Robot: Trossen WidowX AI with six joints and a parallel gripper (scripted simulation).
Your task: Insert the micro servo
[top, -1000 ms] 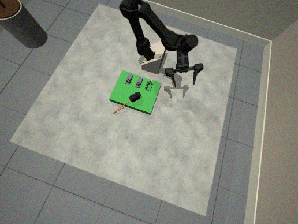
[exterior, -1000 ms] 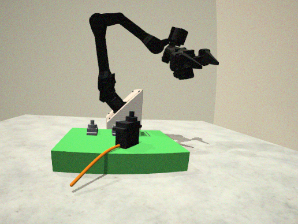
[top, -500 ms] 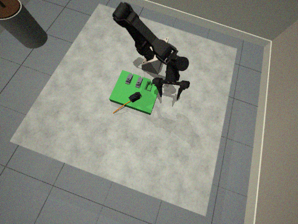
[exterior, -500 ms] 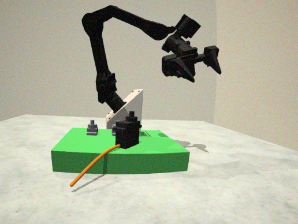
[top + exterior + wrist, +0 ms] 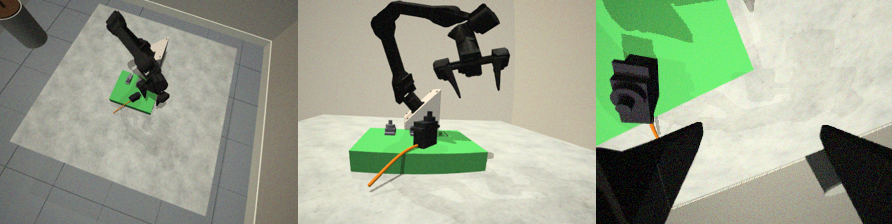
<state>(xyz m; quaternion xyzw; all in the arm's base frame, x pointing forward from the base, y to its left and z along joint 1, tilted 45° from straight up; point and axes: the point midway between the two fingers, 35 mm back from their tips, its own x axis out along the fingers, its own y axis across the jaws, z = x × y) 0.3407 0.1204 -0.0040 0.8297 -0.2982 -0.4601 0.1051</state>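
The green deck is 150 mm below my gripper tip, 130 mm to the right of it and 50 mm behind it.
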